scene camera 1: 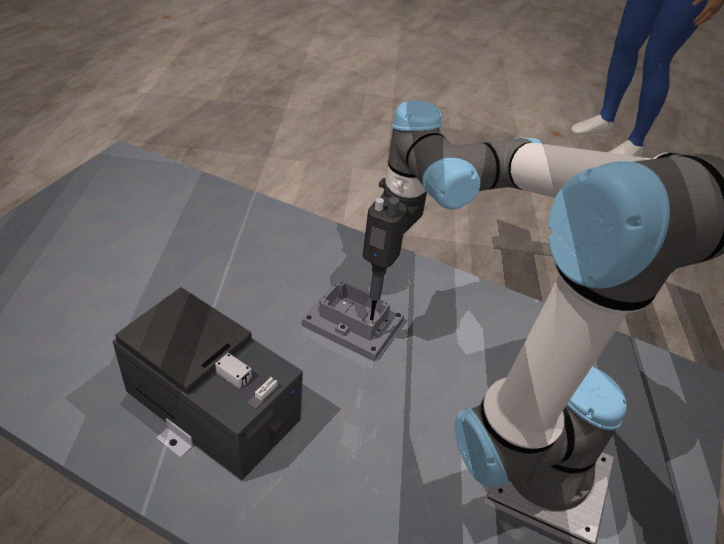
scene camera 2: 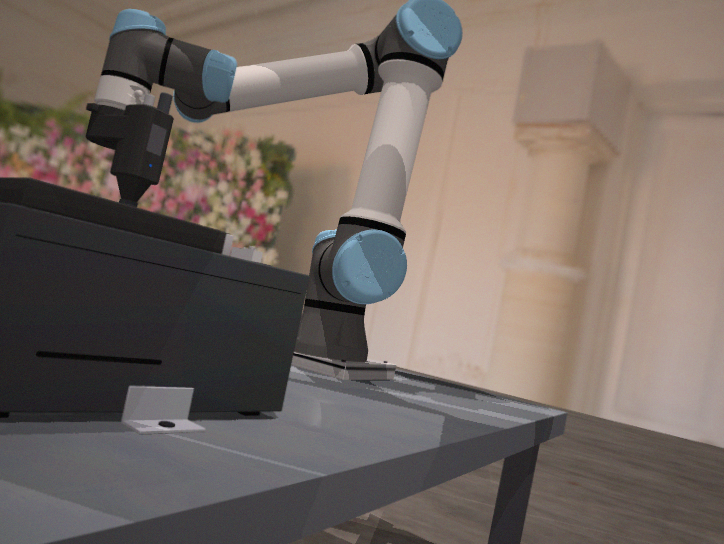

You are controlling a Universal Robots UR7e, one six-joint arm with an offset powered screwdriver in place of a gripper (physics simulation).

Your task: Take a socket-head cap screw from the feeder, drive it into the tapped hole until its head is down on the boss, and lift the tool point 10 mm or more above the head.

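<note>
My screwdriver [scene camera 1: 372, 314] points down with its thin bit at the near right corner of the grey box-shaped housing [scene camera 1: 350, 320]. The bit's tip meets a small light spot there; whether this is a screw, and whether it touches the boss, is too small to tell. The tapped hole under the tip cannot be made out. The dark screw feeder [scene camera 1: 175, 339] [scene camera 2: 146, 310] stands to the left and nearer the camera in scene camera 1. In scene camera 2 the screwdriver's body [scene camera 2: 143, 146] shows above the feeder, which hides its lower end and the housing.
A white block [scene camera 1: 233, 369] and a small white slotted piece [scene camera 1: 266, 388] sit on the feeder's top. A metal angle bracket [scene camera 1: 175, 439] [scene camera 2: 159, 403] stands at its side. The arm's base plate [scene camera 1: 547, 515] is at the right. A person [scene camera 1: 655, 70] stands beyond the table.
</note>
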